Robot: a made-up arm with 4 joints.
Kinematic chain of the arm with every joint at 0, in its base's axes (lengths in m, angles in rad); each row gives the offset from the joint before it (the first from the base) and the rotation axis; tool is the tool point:
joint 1: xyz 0 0 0.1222 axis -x
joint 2: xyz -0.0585 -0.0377 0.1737 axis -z
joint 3: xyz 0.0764 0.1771 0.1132 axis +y
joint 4: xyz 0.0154 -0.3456 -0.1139 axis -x
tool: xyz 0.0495 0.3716 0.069
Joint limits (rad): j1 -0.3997..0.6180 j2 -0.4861..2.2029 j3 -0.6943..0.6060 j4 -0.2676..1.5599
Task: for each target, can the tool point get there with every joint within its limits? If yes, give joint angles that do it. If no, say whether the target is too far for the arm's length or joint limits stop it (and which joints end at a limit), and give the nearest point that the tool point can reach.
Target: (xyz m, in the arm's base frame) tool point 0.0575 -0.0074 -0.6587
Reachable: no: joint limits stop it (at a limit: joint 1, joint 4) | nearest point 0.0152 -0.1188 -0.1391 | short by 0.533 m
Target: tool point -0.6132 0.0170 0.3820
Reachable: no: joint limits stop it (at a limit: joint 1, joint 2, joint 3, joint 4) | nearest point -0.3934 -0.2973 0.2794 | short by 0.397 m
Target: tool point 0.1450 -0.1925 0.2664
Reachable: yes | joints 0.3696 1.4704 -0.3011 0.5593
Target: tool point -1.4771 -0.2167 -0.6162
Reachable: no: too far | nearest point -0.3934 -0.2900 -0.0482 | short by 1.226 m
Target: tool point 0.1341 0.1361 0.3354
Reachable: yes | joints -0.0176 0.1775 -0.2017 0.1228
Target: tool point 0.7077 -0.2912 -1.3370
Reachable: no: too far | nearest point 0.1884 -0.2239 -0.1056 | short by 1.338 m
